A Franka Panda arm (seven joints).
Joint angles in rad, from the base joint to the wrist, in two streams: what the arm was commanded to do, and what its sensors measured. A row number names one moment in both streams.
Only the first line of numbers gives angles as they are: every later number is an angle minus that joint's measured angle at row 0.
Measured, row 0:
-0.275, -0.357, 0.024, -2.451, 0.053, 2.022, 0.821
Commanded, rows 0 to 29:
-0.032, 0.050, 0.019, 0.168, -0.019, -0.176, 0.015
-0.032, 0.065, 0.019, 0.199, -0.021, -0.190, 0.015
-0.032, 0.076, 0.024, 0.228, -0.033, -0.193, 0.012
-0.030, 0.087, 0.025, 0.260, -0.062, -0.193, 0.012
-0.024, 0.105, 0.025, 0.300, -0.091, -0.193, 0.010
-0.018, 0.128, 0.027, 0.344, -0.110, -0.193, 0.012
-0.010, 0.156, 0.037, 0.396, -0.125, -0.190, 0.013
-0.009, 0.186, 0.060, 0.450, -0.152, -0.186, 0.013
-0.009, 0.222, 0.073, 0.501, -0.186, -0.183, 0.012
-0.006, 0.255, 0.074, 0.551, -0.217, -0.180, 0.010
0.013, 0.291, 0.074, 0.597, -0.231, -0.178, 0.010
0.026, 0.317, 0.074, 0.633, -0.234, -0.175, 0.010
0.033, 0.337, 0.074, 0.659, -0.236, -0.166, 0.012
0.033, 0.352, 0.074, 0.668, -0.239, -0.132, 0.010
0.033, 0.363, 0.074, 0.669, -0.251, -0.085, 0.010
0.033, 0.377, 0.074, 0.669, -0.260, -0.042, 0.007
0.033, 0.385, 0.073, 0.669, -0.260, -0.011, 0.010
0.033, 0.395, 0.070, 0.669, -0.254, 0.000, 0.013
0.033, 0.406, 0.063, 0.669, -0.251, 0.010, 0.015
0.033, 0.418, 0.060, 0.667, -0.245, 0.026, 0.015
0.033, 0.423, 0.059, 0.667, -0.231, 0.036, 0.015
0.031, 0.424, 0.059, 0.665, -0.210, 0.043, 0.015
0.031, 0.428, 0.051, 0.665, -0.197, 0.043, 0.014
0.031, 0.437, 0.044, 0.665, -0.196, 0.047, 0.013
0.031, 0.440, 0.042, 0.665, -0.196, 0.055, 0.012
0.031, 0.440, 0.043, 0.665, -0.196, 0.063, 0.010
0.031, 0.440, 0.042, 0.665, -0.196, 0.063, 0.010
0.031, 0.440, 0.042, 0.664, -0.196, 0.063, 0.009
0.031, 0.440, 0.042, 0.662, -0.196, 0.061, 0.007
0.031, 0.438, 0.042, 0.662, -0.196, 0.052, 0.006
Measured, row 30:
0.031, 0.436, 0.043, 0.652, -0.208, 0.050, 0.001
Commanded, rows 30 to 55:
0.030, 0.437, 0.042, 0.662, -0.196, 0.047, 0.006
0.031, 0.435, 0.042, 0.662, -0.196, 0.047, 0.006
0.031, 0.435, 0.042, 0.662, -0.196, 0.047, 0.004
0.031, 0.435, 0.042, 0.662, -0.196, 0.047, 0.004
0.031, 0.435, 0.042, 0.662, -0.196, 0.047, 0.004
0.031, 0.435, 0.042, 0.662, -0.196, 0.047, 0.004
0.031, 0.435, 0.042, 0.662, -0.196, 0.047, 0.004
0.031, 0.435, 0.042, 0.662, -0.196, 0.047, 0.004
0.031, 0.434, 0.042, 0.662, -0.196, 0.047, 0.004
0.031, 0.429, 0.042, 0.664, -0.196, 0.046, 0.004
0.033, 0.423, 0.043, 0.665, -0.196, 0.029, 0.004
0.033, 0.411, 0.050, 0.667, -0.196, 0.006, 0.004
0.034, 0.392, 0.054, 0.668, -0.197, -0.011, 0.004
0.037, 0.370, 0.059, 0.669, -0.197, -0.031, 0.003
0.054, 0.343, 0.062, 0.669, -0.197, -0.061, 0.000
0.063, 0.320, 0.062, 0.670, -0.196, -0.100, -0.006
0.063, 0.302, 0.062, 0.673, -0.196, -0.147, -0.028
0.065, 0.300, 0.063, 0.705, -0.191, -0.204, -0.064
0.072, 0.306, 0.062, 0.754, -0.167, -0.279, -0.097
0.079, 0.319, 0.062, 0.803, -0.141, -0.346, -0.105
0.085, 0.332, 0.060, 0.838, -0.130, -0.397, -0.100
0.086, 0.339, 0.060, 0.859, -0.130, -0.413, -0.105
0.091, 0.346, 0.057, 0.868, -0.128, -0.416, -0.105
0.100, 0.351, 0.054, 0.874, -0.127, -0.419, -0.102
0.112, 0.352, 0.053, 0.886, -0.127, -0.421, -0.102
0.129, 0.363, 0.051, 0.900, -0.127, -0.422, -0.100
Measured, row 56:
0.094, 0.317, 0.059, 0.835, -0.136, -0.392, -0.086
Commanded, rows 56 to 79:
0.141, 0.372, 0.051, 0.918, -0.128, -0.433, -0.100
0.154, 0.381, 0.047, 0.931, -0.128, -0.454, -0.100
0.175, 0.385, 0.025, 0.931, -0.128, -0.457, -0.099
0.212, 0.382, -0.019, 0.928, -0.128, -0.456, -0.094
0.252, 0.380, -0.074, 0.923, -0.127, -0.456, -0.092
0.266, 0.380, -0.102, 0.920, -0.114, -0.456, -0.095
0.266, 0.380, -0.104, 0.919, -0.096, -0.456, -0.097
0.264, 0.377, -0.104, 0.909, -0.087, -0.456, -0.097
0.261, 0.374, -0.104, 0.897, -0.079, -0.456, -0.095
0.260, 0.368, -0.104, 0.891, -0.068, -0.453, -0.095
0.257, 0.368, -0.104, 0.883, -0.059, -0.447, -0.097
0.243, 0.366, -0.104, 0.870, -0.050, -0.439, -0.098
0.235, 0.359, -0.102, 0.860, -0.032, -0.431, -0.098
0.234, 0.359, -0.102, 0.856, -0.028, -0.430, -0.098
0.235, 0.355, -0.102, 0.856, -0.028, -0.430, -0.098
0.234, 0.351, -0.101, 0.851, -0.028, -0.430, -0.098
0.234, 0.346, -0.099, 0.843, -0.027, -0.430, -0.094
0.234, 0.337, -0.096, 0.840, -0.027, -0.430, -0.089
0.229, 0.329, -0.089, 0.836, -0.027, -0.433, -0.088
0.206, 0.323, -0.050, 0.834, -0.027, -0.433, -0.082
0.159, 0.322, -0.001, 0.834, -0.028, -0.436, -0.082
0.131, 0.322, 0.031, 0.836, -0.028, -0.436, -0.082
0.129, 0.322, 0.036, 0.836, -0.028, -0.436, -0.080
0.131, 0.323, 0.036, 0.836, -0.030, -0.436, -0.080
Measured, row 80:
0.176, 0.345, -0.013, 0.859, -0.042, -0.433, -0.084
